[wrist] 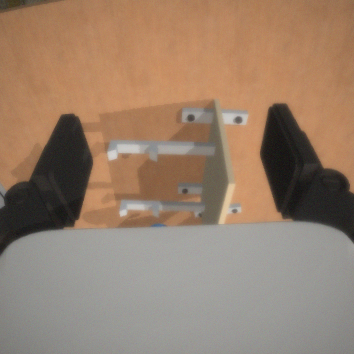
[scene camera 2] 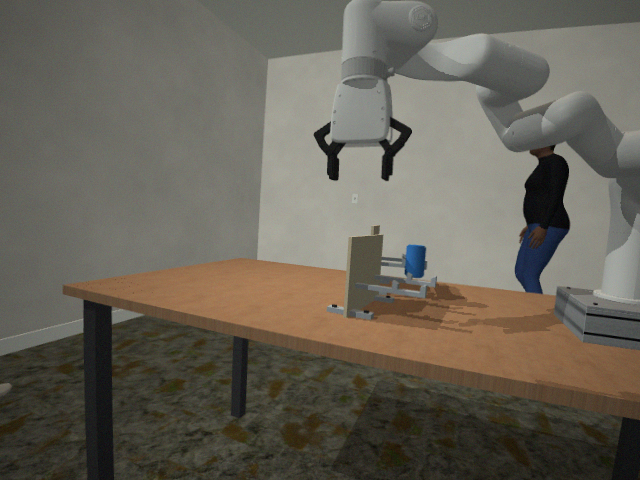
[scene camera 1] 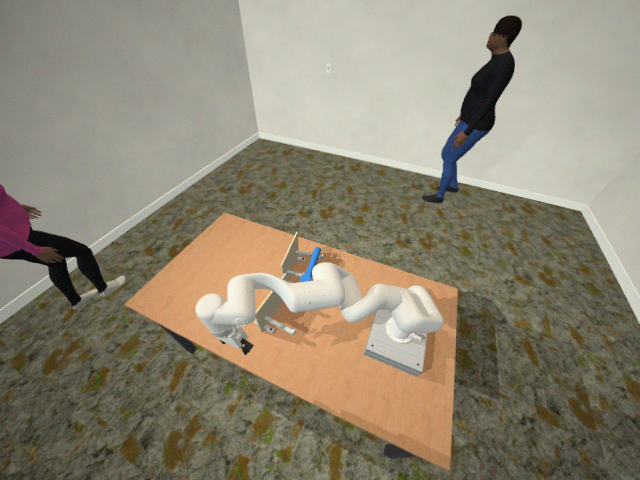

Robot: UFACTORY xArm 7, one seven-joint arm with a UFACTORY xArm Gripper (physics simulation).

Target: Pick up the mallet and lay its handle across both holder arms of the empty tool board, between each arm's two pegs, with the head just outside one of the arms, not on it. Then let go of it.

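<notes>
The blue mallet (scene camera 1: 312, 262) rests across the holder arms of the far tool board (scene camera 1: 290, 253) (scene camera 2: 375, 229). Its cylindrical head (scene camera 2: 415, 260) is at the end toward the near board; the robot arm partly covers it in scene camera 1. A sliver of blue mallet (wrist: 158, 226) shows at the gripper body's edge in the wrist view. The empty tool board (scene camera 1: 264, 312) (scene camera 2: 363, 273) (wrist: 218, 172) stands upright at the near side, with two bare grey pegged arms. My gripper (scene camera 2: 360, 175) (wrist: 173, 131) is open and empty, fingers pointing down, high above the empty board.
The robot base plate (scene camera 1: 395, 351) (scene camera 2: 610, 320) sits at the right end of the wooden table (scene camera 1: 206, 253) (scene camera 2: 180, 289). The robot arm reaches over both boards. One person (scene camera 1: 480, 103) (scene camera 2: 545, 206) stands beyond the table, another (scene camera 1: 20, 232) at the left.
</notes>
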